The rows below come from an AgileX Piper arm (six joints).
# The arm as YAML. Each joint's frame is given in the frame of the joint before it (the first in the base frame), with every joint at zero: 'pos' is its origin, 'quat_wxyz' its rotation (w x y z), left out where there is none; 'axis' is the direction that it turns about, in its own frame. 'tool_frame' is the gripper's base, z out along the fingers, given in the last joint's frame.
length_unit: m
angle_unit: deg
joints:
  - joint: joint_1
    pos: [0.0, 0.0, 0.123]
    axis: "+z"
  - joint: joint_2
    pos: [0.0, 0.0, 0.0]
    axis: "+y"
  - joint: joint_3
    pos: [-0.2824, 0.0, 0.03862]
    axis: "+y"
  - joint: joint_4
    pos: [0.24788, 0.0, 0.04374]
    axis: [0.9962, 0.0, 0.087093]
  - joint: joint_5
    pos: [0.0, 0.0, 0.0]
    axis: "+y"
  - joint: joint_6
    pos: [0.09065, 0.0, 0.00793]
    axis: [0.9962, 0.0, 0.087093]
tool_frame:
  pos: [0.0, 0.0, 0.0]
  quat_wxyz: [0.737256, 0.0, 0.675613, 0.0]
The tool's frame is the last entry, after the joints.
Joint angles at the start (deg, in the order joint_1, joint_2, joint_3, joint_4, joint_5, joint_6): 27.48, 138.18, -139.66, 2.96, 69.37, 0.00
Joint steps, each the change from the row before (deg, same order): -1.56, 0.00, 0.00, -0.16, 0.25, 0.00; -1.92, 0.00, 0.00, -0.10, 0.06, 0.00; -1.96, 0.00, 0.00, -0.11, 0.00, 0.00; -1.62, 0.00, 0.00, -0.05, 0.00, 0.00; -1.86, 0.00, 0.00, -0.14, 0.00, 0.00
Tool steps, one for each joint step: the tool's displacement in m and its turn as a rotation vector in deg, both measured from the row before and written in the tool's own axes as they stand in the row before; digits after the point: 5 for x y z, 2 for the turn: 0.00021, -0.01448, -0.00073, 0.86, 0.17, 1.33; -0.00006, -0.01768, -0.00088, 0.96, -0.03, 1.68; -0.00014, -0.01806, -0.00087, 0.99, -0.09, 1.71; -0.00014, -0.01487, -0.00067, 0.78, -0.07, 1.43; -0.00012, -0.01720, -0.00078, 0.97, -0.08, 1.61
